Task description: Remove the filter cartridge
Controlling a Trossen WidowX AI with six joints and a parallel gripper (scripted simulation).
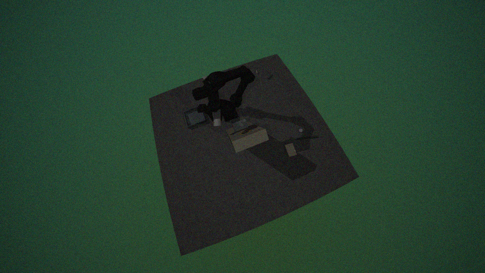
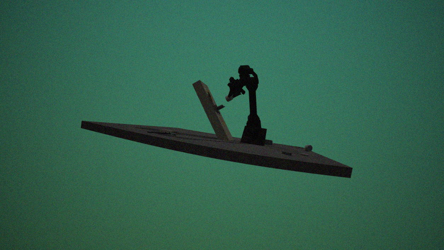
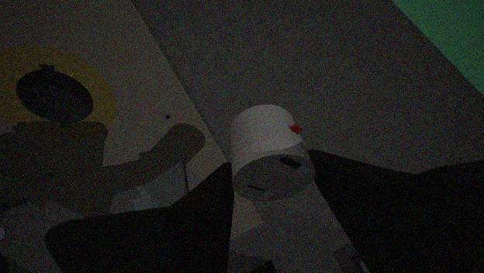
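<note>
Now: gripper tip 29 cm above the blue-grey tray, 27 cm past it and 19 cm to the left of it. Round my gripper tip: round white filter cartridge right at my gripper tip.
</note>
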